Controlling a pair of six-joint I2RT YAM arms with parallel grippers.
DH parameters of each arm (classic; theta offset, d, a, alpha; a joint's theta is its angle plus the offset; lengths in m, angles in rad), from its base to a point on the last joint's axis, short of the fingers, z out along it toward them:
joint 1: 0 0.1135 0.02 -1.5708
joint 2: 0 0 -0.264 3.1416
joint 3: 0.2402 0 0.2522 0
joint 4: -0.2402 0 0.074 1.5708
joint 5: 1.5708 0 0 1.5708
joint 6: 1.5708 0.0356 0 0
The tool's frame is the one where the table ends.
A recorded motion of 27 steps. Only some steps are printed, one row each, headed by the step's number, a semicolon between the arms.
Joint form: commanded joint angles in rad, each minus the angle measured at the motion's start. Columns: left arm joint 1, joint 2, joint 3, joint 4, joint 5, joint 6; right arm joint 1, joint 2, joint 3, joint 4, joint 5, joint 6.
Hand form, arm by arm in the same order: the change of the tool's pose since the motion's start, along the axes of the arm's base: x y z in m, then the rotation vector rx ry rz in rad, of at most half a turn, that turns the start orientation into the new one. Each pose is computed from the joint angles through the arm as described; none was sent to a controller.
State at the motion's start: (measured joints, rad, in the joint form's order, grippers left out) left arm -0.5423 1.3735 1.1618 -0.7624 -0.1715 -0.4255; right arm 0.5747 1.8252 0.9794 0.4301 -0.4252 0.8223
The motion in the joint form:
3: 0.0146 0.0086 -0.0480 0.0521 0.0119 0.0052; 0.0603 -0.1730 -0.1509 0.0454 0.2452 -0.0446
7: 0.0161 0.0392 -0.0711 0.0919 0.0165 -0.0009; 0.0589 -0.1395 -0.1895 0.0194 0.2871 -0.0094
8: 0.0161 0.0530 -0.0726 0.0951 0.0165 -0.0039; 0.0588 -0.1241 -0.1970 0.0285 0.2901 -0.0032
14: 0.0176 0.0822 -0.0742 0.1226 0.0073 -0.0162; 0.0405 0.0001 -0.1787 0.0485 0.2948 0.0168
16: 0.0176 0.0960 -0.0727 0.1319 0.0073 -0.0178; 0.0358 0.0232 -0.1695 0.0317 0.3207 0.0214
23: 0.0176 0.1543 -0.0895 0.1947 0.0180 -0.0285; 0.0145 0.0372 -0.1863 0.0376 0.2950 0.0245
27: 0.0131 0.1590 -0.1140 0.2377 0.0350 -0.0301; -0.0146 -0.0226 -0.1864 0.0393 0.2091 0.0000
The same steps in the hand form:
3: 0.0034 0.0023 -0.0142 -0.0033 0.0082 0.0037; -0.0388 -0.0096 0.0180 -0.0620 -0.1406 -0.1515
7: 0.0087 -0.0005 -0.0272 -0.0029 0.0230 0.0077; -0.0422 -0.0145 -0.0076 -0.1211 -0.0499 -0.1982
8: 0.0106 -0.0016 -0.0312 0.0015 0.0338 0.0103; -0.0423 -0.0148 -0.0140 -0.1279 -0.0359 -0.2027
14: 0.0165 -0.0041 -0.0380 0.0030 0.0343 0.0270; -0.0303 -0.0143 -0.0484 -0.1760 0.0425 -0.2287
16: 0.0190 -0.0056 -0.0409 0.0037 0.0371 0.0283; -0.0274 -0.0155 -0.0553 -0.2038 0.0618 -0.2566
23: 0.0283 -0.0114 -0.0592 -0.0035 0.0537 0.0315; -0.0266 -0.0231 -0.0639 -0.2080 0.0921 -0.2551
27: 0.0281 -0.0136 -0.0656 -0.0235 0.0496 0.0188; -0.0236 -0.0298 -0.0434 -0.1479 0.0529 -0.2004

